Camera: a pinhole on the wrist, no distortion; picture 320 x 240 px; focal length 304.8 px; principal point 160.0 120.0 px. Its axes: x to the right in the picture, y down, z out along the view. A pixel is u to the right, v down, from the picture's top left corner.
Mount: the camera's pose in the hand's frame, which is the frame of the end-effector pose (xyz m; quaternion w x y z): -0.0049 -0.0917 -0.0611 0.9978 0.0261 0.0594 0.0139
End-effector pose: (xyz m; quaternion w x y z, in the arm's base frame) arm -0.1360 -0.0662 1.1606 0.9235 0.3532 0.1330 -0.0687
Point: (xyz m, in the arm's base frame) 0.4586 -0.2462 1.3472
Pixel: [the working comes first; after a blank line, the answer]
In the camera's frame: 0.4755 0.2179 0.4808

outside the picture
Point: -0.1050 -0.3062 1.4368
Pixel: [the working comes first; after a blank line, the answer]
In the camera's frame: -0.0857 0.1195 0.4126

97 208
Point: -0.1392 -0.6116 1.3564
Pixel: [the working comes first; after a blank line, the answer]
In the camera's frame: -0.1101 -0.1573 0.5665

101 35
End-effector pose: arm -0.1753 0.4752 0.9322 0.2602 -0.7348 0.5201 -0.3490
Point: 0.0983 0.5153 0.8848
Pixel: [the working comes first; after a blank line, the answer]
In the camera's frame: -0.0231 -0.0292 0.3071

137 91
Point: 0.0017 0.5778 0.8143
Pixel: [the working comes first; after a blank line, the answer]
In the camera's frame: -0.1131 0.0600 0.2606

28 190
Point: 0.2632 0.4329 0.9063
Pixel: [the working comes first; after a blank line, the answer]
In the camera's frame: 0.0786 -0.1113 0.4389

215 43
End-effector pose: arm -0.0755 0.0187 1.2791 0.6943 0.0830 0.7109 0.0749
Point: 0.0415 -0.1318 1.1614
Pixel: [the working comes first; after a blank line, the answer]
In the camera's frame: 0.0591 -0.0716 0.1947

252 8
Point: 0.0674 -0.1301 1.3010
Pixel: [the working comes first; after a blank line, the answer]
In the camera's frame: -0.0778 -0.0341 0.1991

41 68
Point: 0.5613 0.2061 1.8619
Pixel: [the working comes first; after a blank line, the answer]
In the camera's frame: -0.5992 0.4617 0.5913

outside the picture
